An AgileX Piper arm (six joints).
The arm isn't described. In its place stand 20 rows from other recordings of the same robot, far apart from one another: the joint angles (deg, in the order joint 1, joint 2, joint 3, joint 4, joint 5, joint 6), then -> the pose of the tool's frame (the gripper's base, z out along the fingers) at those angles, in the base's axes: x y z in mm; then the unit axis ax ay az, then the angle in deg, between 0 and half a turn.
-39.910, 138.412, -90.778, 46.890, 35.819, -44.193 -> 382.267 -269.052 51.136 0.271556 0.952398 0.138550 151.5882
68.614, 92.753, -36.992, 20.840, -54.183, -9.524 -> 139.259 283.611 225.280 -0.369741 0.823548 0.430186 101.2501
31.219, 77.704, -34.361, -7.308, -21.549, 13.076 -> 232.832 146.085 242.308 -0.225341 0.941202 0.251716 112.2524
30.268, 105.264, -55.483, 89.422, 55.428, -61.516 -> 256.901 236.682 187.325 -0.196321 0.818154 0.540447 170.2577
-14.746, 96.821, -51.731, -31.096, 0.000, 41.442 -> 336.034 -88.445 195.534 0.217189 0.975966 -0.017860 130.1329
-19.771, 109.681, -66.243, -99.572, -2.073, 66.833 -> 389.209 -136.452 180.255 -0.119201 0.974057 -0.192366 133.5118
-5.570, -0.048, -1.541, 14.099, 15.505, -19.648 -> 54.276 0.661 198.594 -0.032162 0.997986 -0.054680 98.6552
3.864, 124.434, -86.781, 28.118, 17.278, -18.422 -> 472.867 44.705 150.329 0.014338 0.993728 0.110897 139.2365
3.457, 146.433, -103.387, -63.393, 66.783, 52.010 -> 476.482 -46.126 58.125 0.103506 0.884874 -0.454186 167.0028
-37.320, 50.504, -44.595, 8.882, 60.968, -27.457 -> 122.091 -77.628 304.164 0.106299 0.991961 -0.068657 151.6843
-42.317, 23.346, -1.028, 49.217, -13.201, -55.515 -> 56.372 -72.606 203.277 0.341968 0.850082 -0.400522 111.5127
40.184, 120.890, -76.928, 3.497, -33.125, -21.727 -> 366.664 305.709 195.595 -0.473765 0.867902 0.149306 97.3362
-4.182, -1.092, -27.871, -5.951, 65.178, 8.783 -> -10.411 -7.825 267.735 0.117540 0.992387 -0.036785 121.0844
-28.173, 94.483, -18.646, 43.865, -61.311, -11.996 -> 178.694 -158.459 149.498 0.519376 0.761564 -0.387646 117.7891
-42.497, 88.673, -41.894, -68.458, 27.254, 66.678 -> 183.080 -220.315 190.225 0.414912 0.854430 -0.312726 154.6778
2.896, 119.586, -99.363, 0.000, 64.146, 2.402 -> 436.956 22.105 215.432 -0.004311 0.999981 0.004299 169.3840
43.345, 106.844, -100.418, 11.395, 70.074, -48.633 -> 278.508 286.108 313.204 -0.703120 0.705184 0.091317 161.0929
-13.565, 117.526, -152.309, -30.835, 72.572, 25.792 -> 390.110 -139.905 493.067 0.381785 0.892388 -0.240589 121.7559
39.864, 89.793, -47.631, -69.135, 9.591, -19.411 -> 253.888 193.555 213.065 -0.854634 0.454275 -0.251464 138.9268
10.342, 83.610, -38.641, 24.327, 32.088, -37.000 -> 236.479 63.397 180.419 -0.246190 0.963925 0.101184 159.2358
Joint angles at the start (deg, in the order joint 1, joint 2, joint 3, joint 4, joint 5, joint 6): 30.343 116.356 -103.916 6.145 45.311 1.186
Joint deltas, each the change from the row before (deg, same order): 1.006 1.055 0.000 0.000 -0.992 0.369; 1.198 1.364 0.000 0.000 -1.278 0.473; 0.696 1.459 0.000 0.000 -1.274 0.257; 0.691 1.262 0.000 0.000 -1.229 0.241; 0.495 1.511 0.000 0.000 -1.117 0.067; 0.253 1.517 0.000 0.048 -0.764 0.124; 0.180 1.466 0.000 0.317 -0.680 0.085; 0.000 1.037 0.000 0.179 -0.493 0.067; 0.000 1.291 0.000 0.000 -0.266 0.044; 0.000 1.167 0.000 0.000 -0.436 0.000; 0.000 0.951 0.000 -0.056 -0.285 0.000; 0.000 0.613 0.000 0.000 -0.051 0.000; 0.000 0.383 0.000 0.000 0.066 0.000; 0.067 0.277 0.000 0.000 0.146 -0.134; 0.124 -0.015 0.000 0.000 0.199 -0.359
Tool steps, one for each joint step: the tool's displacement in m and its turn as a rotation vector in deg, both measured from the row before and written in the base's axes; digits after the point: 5 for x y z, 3 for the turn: -0.00082 0.00895 -0.00768 0.130 0.190 0.608; -0.00106 0.01081 -0.01005 0.156 0.249 0.688; 0.00100 0.00737 -0.01096 -0.006 0.248 0.358; 0.00030 0.00700 -0.00947 0.066 0.113 0.370; 0.00123 0.00574 -0.01179 -0.217 0.342 0.325; 0.00170 0.00374 -0.01228 -0.353 0.687 0.062; 0.00149 0.00319 -0.01199 -0.181 0.843 -0.050; 0.00158 0.00123 -0.00853 -0.158 0.562 -0.163; 0.00151 0.00100 -0.01100 -0.577 0.853 -0.066; 0.00142 0.00091 -0.00982 -0.434 0.592 -0.048; 0.00099 0.00057 -0.00809 -0.434 0.511 -0.011; 0.00040 0.00027 -0.00533 -0.323 0.460 -0.005; 0.00011 0.00009 -0.00341 -0.254 0.370 0.007; -0.00039 0.00047 -0.00255 -0.287 0.303 0.197; -0.00088 0.00075 -0.00003 -0.233 0.030 0.453
